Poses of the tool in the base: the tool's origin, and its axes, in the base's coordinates. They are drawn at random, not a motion.
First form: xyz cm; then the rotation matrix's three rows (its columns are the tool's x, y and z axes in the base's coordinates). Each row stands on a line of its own.
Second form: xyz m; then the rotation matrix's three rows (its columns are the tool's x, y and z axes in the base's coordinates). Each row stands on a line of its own. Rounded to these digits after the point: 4 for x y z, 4 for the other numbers.
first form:
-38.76, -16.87, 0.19
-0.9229, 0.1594, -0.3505
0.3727, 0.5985, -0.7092
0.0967, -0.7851, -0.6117
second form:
-0.3876, -0.1687, 0.0019
-0.9229, 0.1594, -0.3505
0.3727, 0.5985, -0.7092
0.0967, -0.7851, -0.6117

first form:
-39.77, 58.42, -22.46
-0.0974, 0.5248, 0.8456
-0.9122, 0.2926, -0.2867
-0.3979, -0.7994, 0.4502
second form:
-0.3977, 0.5842, -0.2246
-0.0974, 0.5248, 0.8456
-0.9122, 0.2926, -0.2867
-0.3979, -0.7994, 0.4502

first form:
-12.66, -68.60, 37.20
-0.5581, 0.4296, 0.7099
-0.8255, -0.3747, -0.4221
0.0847, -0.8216, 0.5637
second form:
-0.1266, -0.6860, 0.3720
-0.5581, 0.4296, 0.7099
-0.8255, -0.3747, -0.4221
0.0847, -0.8216, 0.5637

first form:
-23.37, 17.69, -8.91
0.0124, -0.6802, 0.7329
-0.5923, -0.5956, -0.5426
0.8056, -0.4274, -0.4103
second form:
-0.2337, 0.1769, -0.0891
0.0124, -0.6802, 0.7329
-0.5923, -0.5956, -0.5426
0.8056, -0.4274, -0.4103

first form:
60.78, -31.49, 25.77
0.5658, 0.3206, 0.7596
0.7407, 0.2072, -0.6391
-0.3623, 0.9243, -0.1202
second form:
0.6078, -0.3149, 0.2577
0.5658, 0.3206, 0.7596
0.7407, 0.2072, -0.6391
-0.3623, 0.9243, -0.1202

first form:
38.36, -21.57, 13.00
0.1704, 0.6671, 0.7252
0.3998, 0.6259, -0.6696
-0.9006, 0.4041, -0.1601
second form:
0.3836, -0.2157, 0.1300
0.1704, 0.6671, 0.7252
0.3998, 0.6259, -0.6696
-0.9006, 0.4041, -0.1601

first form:
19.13, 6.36, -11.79
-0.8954, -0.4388, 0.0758
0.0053, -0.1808, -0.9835
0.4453, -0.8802, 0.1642
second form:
0.1913, 0.0636, -0.1179
-0.8954, -0.4388, 0.0758
0.0053, -0.1808, -0.9835
0.4453, -0.8802, 0.1642

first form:
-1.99, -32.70, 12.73
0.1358, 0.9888, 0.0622
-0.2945, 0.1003, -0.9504
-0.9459, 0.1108, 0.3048
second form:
-0.0199, -0.3270, 0.1273
0.1358, 0.9888, 0.0622
-0.2945, 0.1003, -0.9504
-0.9459, 0.1108, 0.3048

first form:
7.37, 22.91, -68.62
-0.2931, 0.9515, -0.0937
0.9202, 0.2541, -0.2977
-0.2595, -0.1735, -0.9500
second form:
0.0737, 0.2291, -0.6862
-0.2931, 0.9515, -0.0937
0.9202, 0.2541, -0.2977
-0.2595, -0.1735, -0.9500

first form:
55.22, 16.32, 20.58
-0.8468, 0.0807, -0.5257
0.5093, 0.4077, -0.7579
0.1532, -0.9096, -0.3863
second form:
0.5522, 0.1632, 0.2058
-0.8468, 0.0807, -0.5257
0.5093, 0.4077, -0.7579
0.1532, -0.9096, -0.3863

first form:
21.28, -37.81, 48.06
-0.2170, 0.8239, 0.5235
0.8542, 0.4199, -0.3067
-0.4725, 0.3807, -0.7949
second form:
0.2128, -0.3781, 0.4806
-0.2170, 0.8239, 0.5235
0.8542, 0.4199, -0.3067
-0.4725, 0.3807, -0.7949

